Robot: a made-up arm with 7 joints.
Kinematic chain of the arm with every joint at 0, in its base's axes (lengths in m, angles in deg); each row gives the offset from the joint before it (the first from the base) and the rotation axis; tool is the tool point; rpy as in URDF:
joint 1: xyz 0 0 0.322 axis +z
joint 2: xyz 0 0 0 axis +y
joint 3: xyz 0 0 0.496 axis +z
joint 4: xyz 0.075 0 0 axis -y
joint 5: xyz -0.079 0 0.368 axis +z
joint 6: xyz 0 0 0 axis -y
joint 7: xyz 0.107 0 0 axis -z
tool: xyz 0 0 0 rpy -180 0 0
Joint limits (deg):
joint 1: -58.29..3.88
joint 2: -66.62..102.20
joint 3: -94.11..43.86
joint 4: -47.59..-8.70
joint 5: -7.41..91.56
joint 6: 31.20..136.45
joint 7: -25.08..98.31
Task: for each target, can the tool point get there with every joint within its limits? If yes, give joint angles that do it. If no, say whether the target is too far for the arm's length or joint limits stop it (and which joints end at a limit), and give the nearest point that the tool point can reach.
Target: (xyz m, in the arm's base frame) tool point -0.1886 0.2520 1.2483
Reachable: yes | joints -44.22 -33.06 12.76 -31.78 32.92 96.12 80.44
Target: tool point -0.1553 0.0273 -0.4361
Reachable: no: joint limits stop it (at a limit: joint 1, joint 2, joint 4, joint 6) | nearest point 0.3019 -0.6036 -0.2238 | short by 0.808 m
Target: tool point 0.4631 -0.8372 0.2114
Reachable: yes | joints -50.20 84.04 -47.13 -31.48 49.81 68.77 4.21
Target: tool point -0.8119 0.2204 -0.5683
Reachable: no: too far | nearest point -0.8590 0.2332 0.5656 | short by 1.135 m
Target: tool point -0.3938 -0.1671 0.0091
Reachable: no: joint limits stop it (at a limit: joint 2, joint 3, joint 4, joint 5, joint 6) | nearest point -0.7597 -0.3224 0.5919 | short by 0.705 m
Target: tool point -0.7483 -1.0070 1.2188
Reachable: no: too far | nearest point -0.5502 -0.4226 0.9577 | short by 0.670 m
